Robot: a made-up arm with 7 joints.
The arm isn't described. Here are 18 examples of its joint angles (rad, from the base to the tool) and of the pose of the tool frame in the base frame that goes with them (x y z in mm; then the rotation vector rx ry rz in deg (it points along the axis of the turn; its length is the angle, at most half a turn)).
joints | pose
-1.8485 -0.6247 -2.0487 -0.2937 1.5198 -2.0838 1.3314 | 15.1 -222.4 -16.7 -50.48 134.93 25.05
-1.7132 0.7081 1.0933 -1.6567 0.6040 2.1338 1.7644 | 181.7 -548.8 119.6 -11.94 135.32 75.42
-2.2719 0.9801 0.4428 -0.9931 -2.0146 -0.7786 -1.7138 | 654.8 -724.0 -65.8 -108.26 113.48 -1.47
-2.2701 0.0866 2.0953 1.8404 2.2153 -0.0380 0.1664 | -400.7 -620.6 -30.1 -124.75 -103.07 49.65
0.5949 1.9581 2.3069 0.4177 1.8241 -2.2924 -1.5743 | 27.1 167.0 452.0 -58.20 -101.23 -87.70
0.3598 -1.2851 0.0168 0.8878 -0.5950 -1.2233 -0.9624 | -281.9 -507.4 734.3 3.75 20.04 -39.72
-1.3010 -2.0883 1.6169 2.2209 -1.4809 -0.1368 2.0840 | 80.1 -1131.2 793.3 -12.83 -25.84 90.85
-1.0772 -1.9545 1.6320 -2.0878 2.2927 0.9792 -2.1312 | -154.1 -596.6 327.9 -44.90 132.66 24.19
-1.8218 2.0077 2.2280 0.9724 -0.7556 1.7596 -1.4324 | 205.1 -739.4 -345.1 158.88 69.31 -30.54
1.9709 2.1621 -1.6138 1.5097 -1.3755 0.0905 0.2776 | 70.7 -321.8 -16.6 -42.13 -133.69 -90.89
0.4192 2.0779 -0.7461 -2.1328 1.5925 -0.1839 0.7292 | 174.3 -37.8 241.1 10.54 162.13 6.22
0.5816 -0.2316 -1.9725 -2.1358 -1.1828 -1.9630 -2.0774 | -410.7 -180.8 -209.6 60.79 -24.41 -3.62
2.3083 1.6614 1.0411 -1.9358 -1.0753 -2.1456 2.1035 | -123.1 695.0 -651.3 25.75 -40.50 -158.65
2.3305 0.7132 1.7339 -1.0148 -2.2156 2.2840 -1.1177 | -134.7 891.2 -256.3 -14.19 -13.98 -38.61
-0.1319 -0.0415 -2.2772 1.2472 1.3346 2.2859 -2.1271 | -316.6 -145.9 282.5 118.70 68.70 -52.44
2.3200 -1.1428 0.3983 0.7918 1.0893 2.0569 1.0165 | -5.7 482.3 -209.3 119.63 -76.49 69.29
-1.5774 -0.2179 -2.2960 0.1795 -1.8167 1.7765 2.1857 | -509.1 18.9 -39.0 27.27 -122.25 18.83
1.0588 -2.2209 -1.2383 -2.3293 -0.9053 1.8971 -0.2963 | -197.8 -116.3 237.8 108.82 -2.39 -112.00
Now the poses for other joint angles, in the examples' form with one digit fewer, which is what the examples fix.
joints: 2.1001 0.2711 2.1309 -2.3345 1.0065 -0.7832 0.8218
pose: 3 318 -167 5.2 105.5 46.7
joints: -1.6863 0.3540 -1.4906 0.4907 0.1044 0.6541 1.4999
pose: 3 -113 -276 71.0 -65.9 66.2
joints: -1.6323 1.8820 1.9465 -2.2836 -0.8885 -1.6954 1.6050
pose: -26 -853 -440 9.4 -129.6 -79.5
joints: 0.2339 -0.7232 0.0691 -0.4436 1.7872 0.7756 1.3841
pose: -208 -267 745 10.0 0.5 8.7
